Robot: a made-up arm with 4 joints.
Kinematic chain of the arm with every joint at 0, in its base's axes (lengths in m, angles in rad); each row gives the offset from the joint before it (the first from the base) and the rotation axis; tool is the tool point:
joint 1: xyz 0 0 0.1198 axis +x
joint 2: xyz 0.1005 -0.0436 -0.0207 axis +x
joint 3: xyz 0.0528 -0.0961 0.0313 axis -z
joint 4: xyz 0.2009 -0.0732 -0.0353 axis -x
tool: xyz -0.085 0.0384 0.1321
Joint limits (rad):
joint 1: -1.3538..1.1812
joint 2: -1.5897..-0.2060
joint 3: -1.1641..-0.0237
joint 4: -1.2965..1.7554
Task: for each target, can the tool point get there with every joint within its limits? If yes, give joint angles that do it. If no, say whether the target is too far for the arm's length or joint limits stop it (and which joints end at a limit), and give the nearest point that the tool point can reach.
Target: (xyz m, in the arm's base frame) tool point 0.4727 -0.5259 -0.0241
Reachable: no: too far | nearest point 0.2908 -0.3009 0.0375 | short by 0.296 m
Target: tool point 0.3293 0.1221 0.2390
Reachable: yes | joints -0.9117 -1.0638 -0.5751 -0.8306
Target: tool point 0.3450 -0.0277 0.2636
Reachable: yes | joints -0.3325 -0.5724 -0.8770 -0.9008
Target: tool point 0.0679 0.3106 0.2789
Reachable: no: joint limits stop it (at a limit: joint 1, joint 3, joint 4) | nearest point 0.2737 0.2450 0.2556 | short by 0.217 m
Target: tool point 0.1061 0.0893 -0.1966
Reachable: no: joint limits stop it (at a limit: joint 1, joint 3, joint 4) | nearest point 0.1536 0.0249 0.0026 | short by 0.215 m
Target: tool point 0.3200 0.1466 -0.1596
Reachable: no: joint limits stop it (at a limit: joint 1, joint 2, joint 3, joint 4) | nearest point 0.2680 0.0327 -0.0016 | short by 0.202 m
